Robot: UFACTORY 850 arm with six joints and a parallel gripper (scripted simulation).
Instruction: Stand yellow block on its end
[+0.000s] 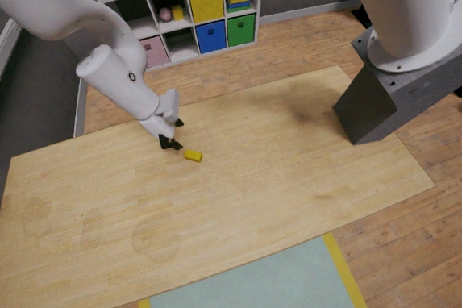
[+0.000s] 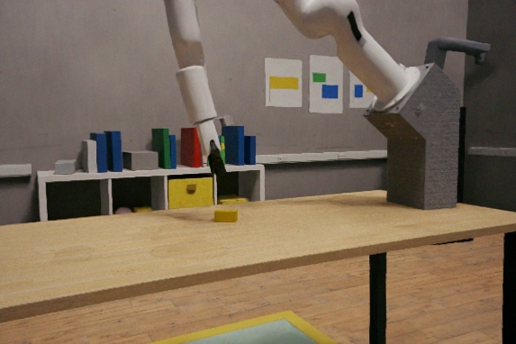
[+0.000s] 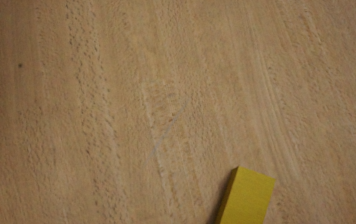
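Now: hand 2 cm past the yellow block, 2 cm to the right of it and 14 cm above it.
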